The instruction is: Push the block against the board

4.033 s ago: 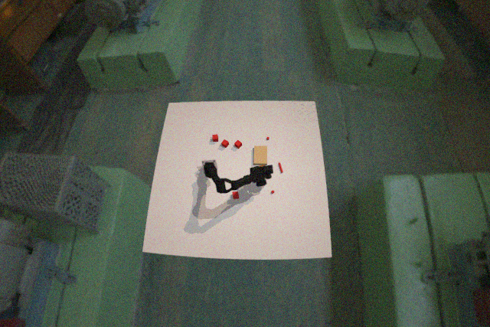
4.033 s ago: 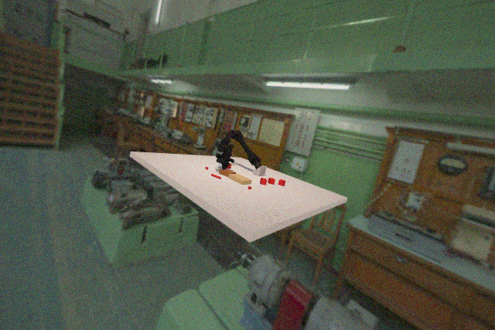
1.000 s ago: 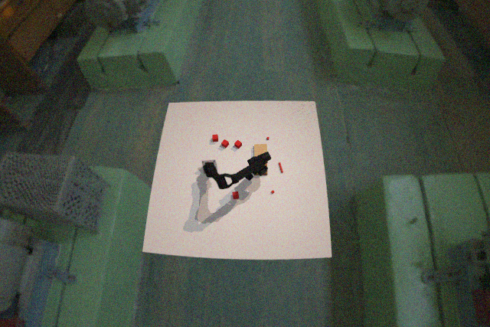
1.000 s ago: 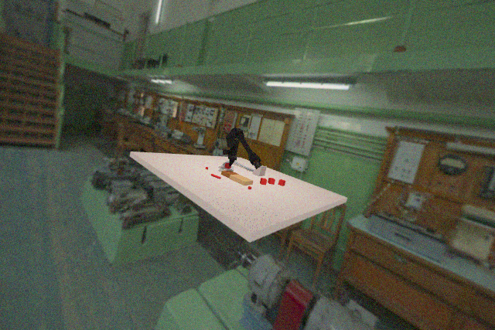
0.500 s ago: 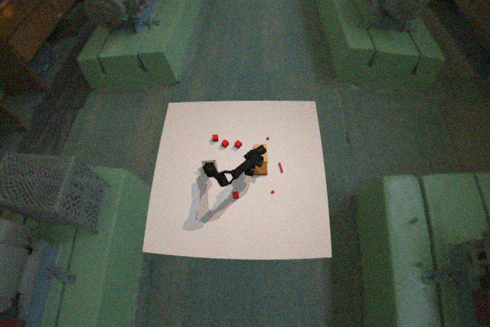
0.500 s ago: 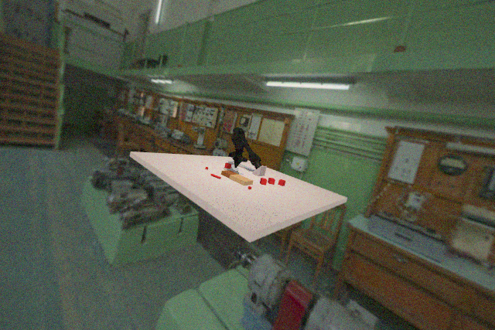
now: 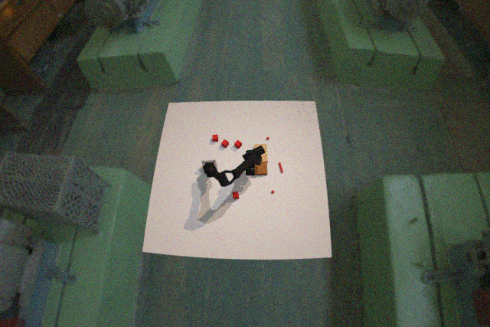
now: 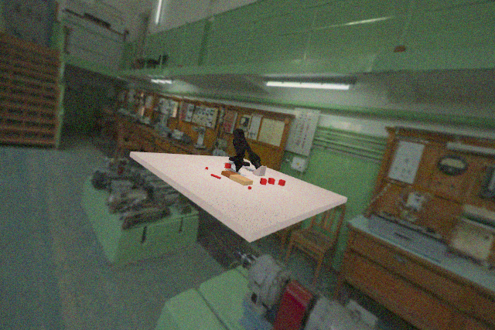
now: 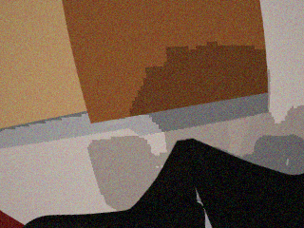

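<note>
The brown square block is 70 mm ahead of my gripper tip and 20 mm below it. From my gripper tip the other things lie so: tan board: 120 mm to the left, 80 mm ahead, 20 mm below; then thin red stick: 220 mm ahead, 30 mm below.
</note>
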